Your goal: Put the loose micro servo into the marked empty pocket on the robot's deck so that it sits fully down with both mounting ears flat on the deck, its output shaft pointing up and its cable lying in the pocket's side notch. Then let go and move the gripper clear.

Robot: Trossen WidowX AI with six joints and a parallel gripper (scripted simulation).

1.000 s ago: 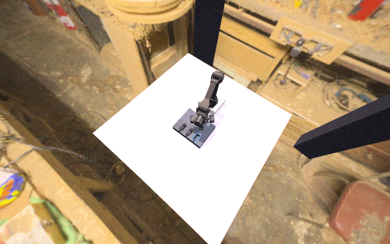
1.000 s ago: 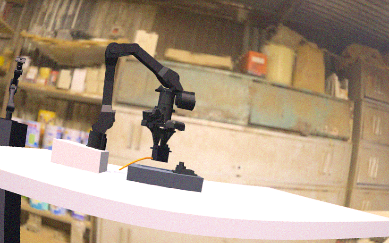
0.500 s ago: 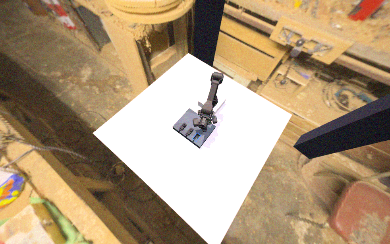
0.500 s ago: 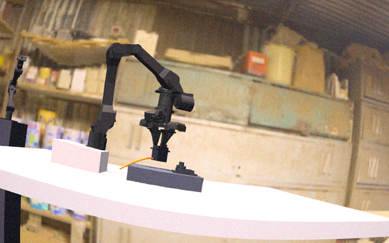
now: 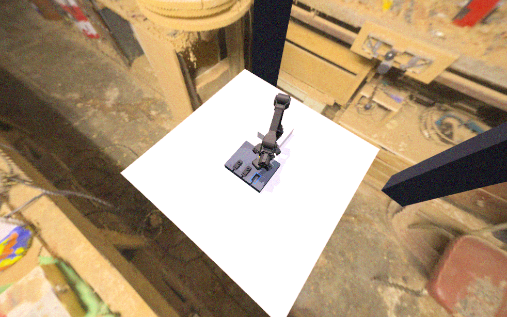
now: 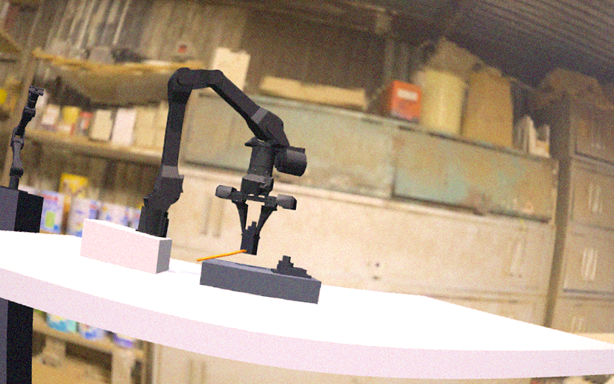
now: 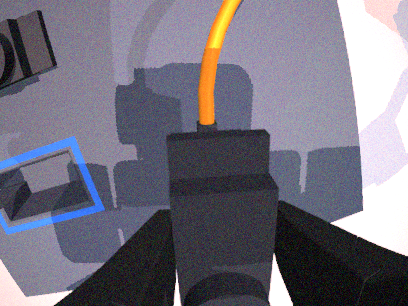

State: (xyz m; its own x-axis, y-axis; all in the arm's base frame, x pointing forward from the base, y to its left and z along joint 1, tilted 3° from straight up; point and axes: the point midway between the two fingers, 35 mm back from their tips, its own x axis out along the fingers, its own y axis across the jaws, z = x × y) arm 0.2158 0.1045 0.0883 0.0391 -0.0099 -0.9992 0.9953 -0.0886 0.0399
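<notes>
My gripper tip is now 100 mm above the grey deck and 80 mm to the left of it.
</notes>
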